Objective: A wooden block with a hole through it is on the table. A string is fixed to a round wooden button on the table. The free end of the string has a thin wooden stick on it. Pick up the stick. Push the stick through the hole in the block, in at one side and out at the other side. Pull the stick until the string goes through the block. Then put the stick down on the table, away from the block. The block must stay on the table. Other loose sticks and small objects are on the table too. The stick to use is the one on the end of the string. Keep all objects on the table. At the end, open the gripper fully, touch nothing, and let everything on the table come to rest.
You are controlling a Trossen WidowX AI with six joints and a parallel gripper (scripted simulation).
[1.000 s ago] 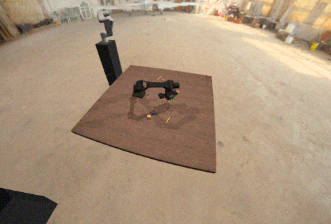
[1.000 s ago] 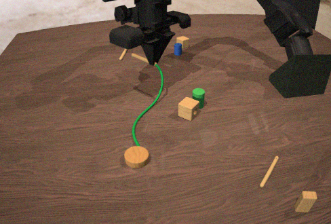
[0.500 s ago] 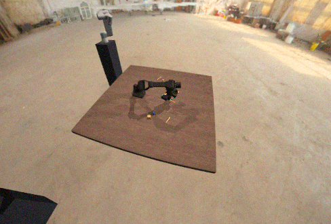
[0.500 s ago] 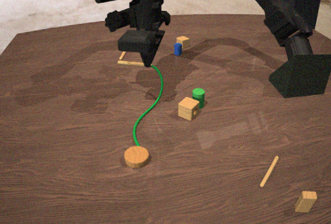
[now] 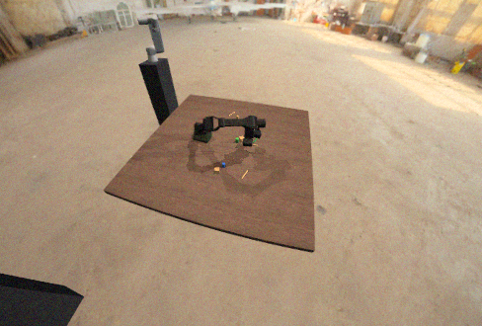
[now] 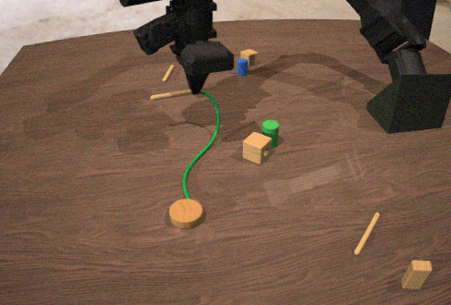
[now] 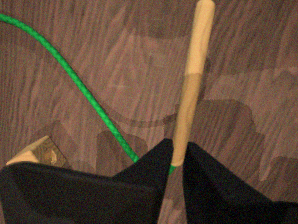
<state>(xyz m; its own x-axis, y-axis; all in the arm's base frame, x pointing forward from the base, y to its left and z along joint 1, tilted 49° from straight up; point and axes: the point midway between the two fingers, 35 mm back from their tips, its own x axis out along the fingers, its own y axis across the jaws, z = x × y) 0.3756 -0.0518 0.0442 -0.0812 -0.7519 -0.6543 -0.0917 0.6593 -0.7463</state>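
Right now my gripper tip is 2 cm short of the thin wooden stick. Also, from my gripper tip: blue cylinder 13 cm behind, 18 cm to the right, 5 cm below; round wooden button 5 cm ahead, 20 cm to the left, 5 cm below; green cylinder 10 cm behind, 8 cm to the left, 4 cm below.
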